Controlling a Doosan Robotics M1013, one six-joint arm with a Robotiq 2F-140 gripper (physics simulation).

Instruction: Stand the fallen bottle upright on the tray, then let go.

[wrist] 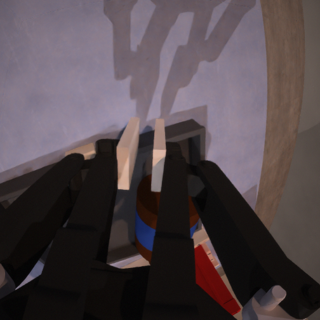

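The bottle (145,234), brown with a blue band, shows in the wrist view below the middle. It lies over the right part of the dark grey tray (192,128), partly covered by the right finger; its neck is hidden. My gripper (146,133) has its two pale fingertips drawn close together, with a narrow gap through which the tray shows. Nothing is seen between them. The bottle is much wider than this gap and shows behind and below the fingertips, mostly beside the right one.
A red piece (214,281) with a pale edge lies at the lower right, partly behind the gripper's linkage. A small pale block (82,150) shows at the tray's far edge on the left. The round pale table top (230,60) has a wooden rim (284,75) on the right.
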